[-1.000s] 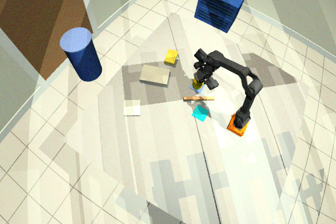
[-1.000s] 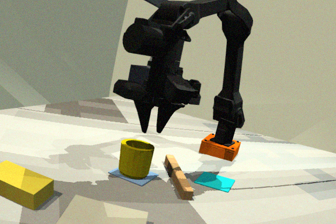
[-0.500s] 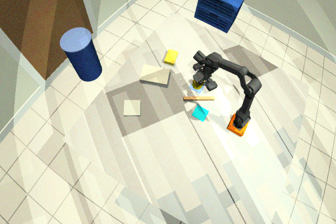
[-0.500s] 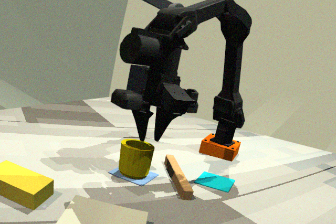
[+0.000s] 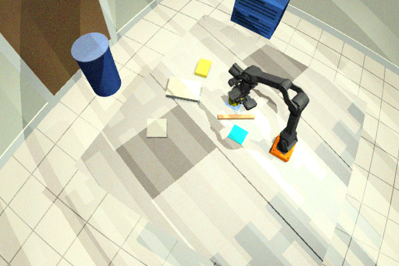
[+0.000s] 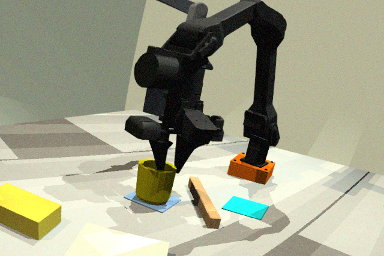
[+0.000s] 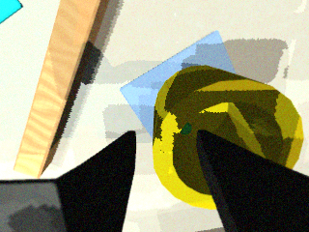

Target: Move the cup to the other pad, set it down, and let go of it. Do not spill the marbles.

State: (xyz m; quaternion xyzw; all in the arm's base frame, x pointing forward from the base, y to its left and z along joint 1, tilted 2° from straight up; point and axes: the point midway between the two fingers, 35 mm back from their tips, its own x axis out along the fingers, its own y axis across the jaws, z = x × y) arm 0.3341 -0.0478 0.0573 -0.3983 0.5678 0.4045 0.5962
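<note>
My gripper tip is 20 mm short of the yellow cup, 20 mm above it and 10 mm to the left of it. Also, from my gripper tip: cyan pad (130 mm to the left, 110 mm behind, 60 mm below); pale blue pad (60 mm below, 20 mm ahead, 10 mm to the right); wooden bar (60 mm to the left, 50 mm below, 40 mm behind).
</note>
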